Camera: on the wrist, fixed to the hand. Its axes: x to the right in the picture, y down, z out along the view.
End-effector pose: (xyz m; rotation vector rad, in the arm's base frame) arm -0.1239 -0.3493 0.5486 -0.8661 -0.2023 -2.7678
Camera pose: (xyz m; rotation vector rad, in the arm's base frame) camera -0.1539 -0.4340 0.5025 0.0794 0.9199 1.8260
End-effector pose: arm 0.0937 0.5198 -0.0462 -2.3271 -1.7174 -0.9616
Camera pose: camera 0.1285 0.4745 0.0371 0.3066 3.0130 0.7899
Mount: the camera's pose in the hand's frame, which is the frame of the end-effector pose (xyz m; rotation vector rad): 0.0127 0.0709 -0.0708 0.3398 0.2526 -1.5456
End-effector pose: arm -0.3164 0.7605 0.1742 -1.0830 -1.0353 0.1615
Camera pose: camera -0.2306 0.7577 0.1210 0.1932 -1.2853 -0.9815
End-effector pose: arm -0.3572 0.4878 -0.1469 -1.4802 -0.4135 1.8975
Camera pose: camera -0.3147 0.4346 -0.2215 -0.6669 -0.7484 0.4851
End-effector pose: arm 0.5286 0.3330 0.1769 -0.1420 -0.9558 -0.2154
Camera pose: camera 0.6092 0.3850 0.1452 0.9632 -0.6539 -1.4341
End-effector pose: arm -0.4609 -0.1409 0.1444 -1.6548 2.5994 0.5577
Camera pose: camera -0.5161 -0.1465 0.2288 -2.8220 0.7016 -0.1931
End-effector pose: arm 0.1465 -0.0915 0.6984 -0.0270 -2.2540 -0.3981
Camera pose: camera 0.2010 -0.0463 0.7704 1.8611 -1.6308 -0.7002
